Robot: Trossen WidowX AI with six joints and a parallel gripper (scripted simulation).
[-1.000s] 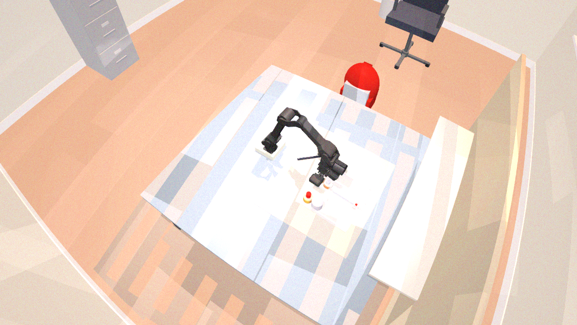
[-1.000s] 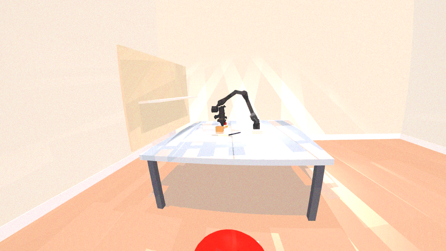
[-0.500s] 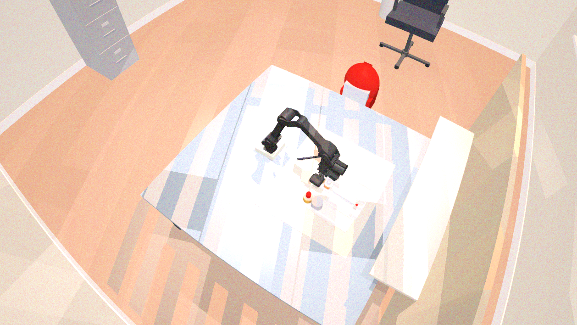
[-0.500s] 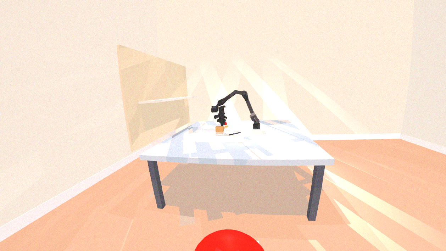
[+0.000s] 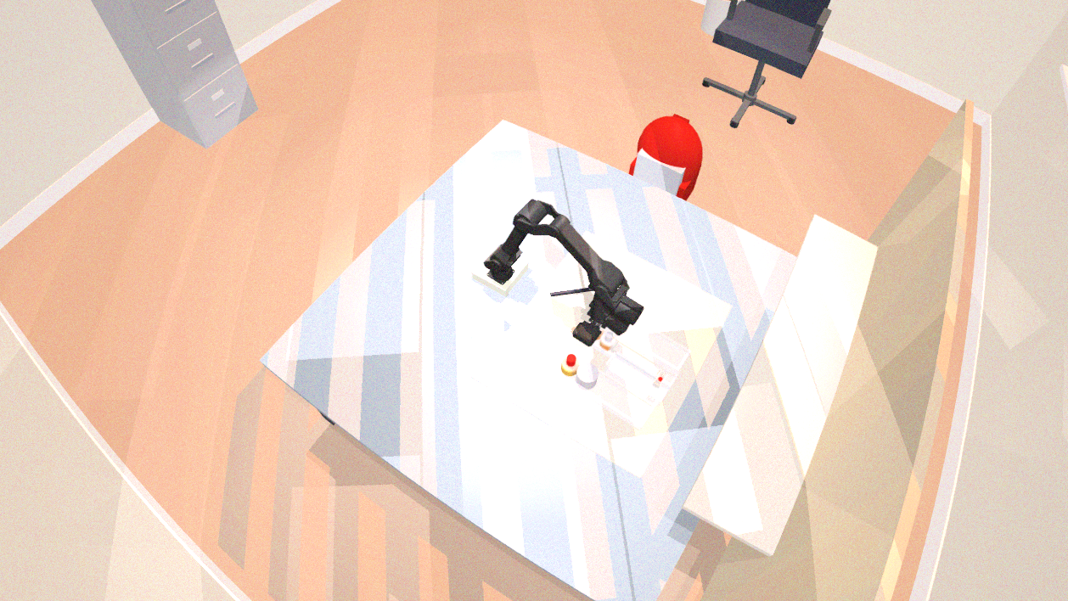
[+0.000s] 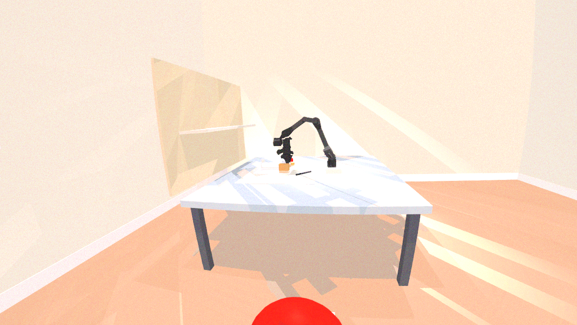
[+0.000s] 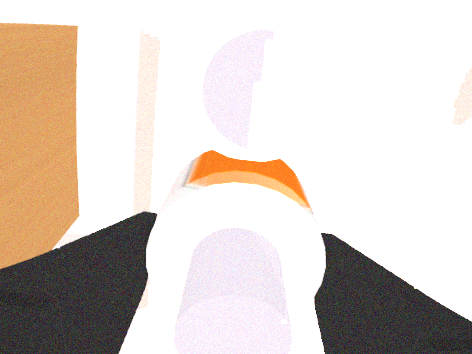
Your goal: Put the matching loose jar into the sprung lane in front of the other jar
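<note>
My gripper tip is 80 mm to the right of the orange box, 10 mm short of it and 10 mm above it. From my gripper tip the other things lie so: red mark: 230 mm ahead, 40 mm to the right, 30 mm above; white pusher lane: 150 mm ahead, 30 mm below, 20 mm to the right; thin black rod: 140 mm behind, 100 mm to the left, 40 mm below.
</note>
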